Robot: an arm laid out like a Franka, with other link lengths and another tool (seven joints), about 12 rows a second.
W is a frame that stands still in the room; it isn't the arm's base.
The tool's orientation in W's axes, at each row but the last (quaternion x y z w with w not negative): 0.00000 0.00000 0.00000 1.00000; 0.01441 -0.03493 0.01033 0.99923; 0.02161 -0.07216 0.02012 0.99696; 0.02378 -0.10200 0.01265 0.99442; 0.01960 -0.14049 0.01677 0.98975; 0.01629 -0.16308 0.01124 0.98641; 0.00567 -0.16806 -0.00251 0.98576; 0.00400 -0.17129 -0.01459 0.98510
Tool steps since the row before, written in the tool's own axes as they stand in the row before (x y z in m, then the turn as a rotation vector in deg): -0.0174 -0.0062 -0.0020 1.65 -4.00 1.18; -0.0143 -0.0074 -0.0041 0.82 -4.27 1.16; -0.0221 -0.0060 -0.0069 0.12 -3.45 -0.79; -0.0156 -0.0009 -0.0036 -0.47 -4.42 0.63; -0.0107 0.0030 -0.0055 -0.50 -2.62 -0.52; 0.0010 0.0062 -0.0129 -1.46 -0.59 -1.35; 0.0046 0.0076 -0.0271 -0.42 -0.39 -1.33; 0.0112 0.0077 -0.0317 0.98 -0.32 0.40
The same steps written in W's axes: -0.0174 -0.0062 -0.0020 1.65 -4.00 1.18; -0.0138 -0.0076 -0.0053 0.83 -4.29 1.09; -0.0206 -0.0065 -0.0103 0.38 -3.40 -0.90; -0.0145 -0.0010 -0.0067 -0.45 -4.45 0.32; -0.0089 0.0029 -0.0082 -0.23 -2.61 -0.73; 0.0049 0.0067 -0.0117 -0.93 -0.57 -1.76; 0.0133 0.0078 -0.0240 0.04 -0.37 -1.40; 0.0215 0.0075 -0.0260 0.78 -0.35 0.70
